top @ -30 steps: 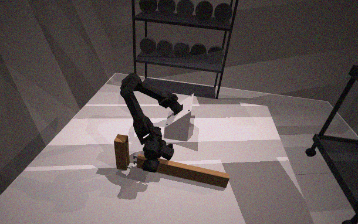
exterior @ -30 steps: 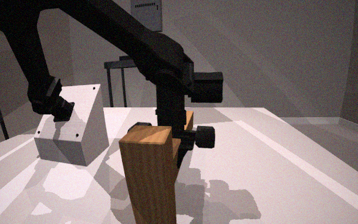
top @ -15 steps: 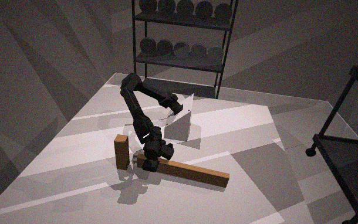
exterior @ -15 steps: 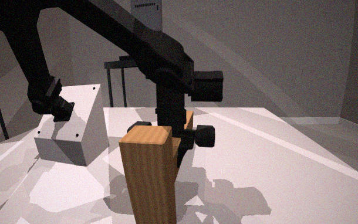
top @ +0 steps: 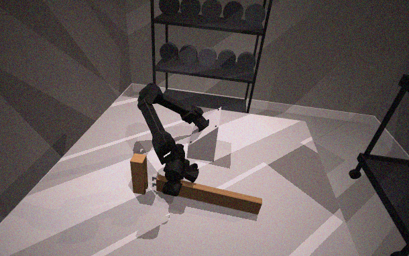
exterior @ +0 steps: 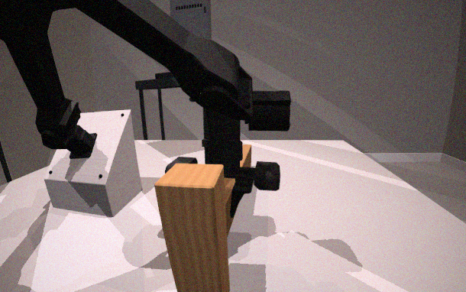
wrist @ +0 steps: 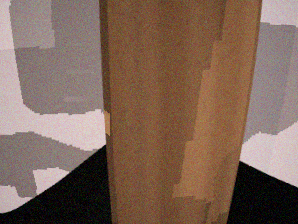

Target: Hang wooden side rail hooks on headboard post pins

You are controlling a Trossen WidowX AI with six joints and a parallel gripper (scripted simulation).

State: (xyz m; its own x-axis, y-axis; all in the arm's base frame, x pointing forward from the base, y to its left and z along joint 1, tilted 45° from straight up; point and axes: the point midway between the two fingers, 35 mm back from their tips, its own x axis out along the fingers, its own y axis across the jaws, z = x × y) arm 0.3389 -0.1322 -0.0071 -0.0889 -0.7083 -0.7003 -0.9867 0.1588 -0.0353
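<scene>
The headboard post is 10 mm behind my gripper tip, 150 mm to the right of it and 50 mm above it.
</scene>
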